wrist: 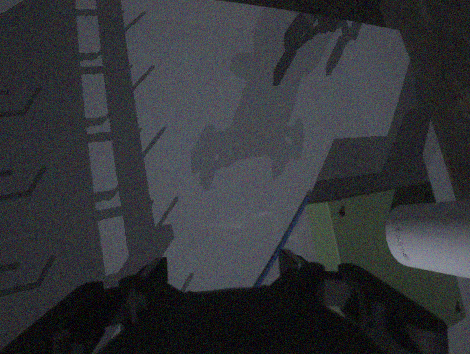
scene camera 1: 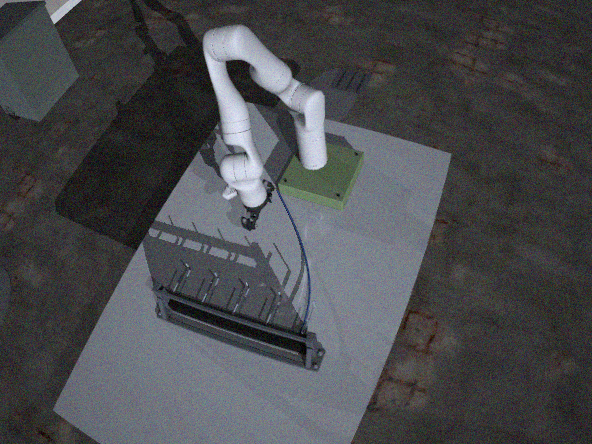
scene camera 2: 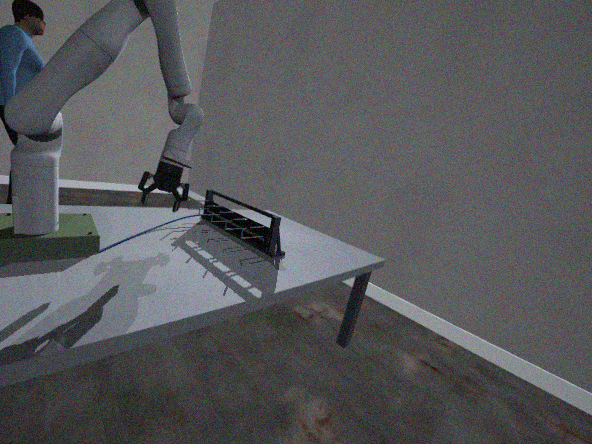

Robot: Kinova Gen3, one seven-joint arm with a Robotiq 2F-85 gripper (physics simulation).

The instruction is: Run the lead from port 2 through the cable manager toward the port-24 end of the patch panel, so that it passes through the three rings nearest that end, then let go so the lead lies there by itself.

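The blue lead [scene camera 1: 300,240] [scene camera 2: 125,241] [wrist: 292,225] runs in a curve from the right end of the patch panel [scene camera 1: 225,309] [scene camera 2: 274,237] in scene camera 1 to the green base's corner. It stays outside the rings [scene camera 1: 215,280] [scene camera 2: 242,232] along the panel's middle and left. Whether it passes a ring right at its port is too small to tell. My gripper [scene camera 1: 259,210] [scene camera 2: 160,205] [wrist: 224,266] is open and empty, above the table between the base and the panel. In the wrist view the lead crosses beside the right fingertip, lower down.
The green base [scene camera 1: 325,186] [scene camera 2: 75,242] [wrist: 365,235] carries the arm at the table's back. The table [scene camera 1: 390,210] [scene camera 2: 320,247] bears dark shadows of the panel and rings. A grey box [scene camera 1: 37,65] stands on the floor. A person [scene camera 2: 17,60] stands behind the arm.
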